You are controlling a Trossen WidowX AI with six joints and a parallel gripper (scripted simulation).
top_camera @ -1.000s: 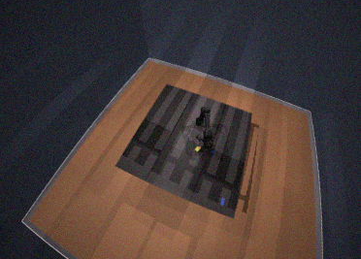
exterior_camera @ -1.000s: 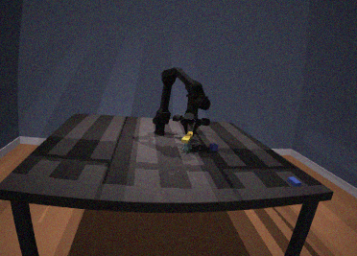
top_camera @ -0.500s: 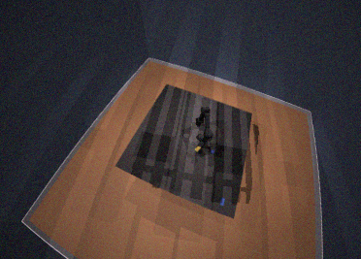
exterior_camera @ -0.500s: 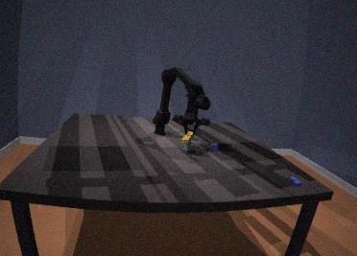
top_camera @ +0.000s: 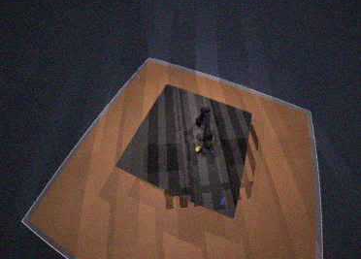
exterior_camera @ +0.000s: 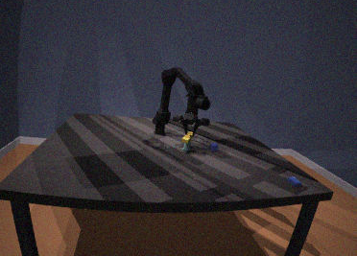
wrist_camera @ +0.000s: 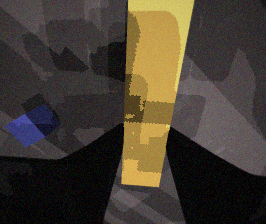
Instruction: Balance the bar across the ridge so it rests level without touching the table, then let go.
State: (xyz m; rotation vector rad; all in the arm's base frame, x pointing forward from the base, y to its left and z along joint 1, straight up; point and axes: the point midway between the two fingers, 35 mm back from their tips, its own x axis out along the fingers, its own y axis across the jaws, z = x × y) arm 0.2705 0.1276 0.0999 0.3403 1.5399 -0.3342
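Now: gripper tip 30 mm short of the yellow bar and 10 mm to the left of it. Also, from my gripper tip: blue cube: 30 mm ahead, 130 mm to the left, 50 mm below.
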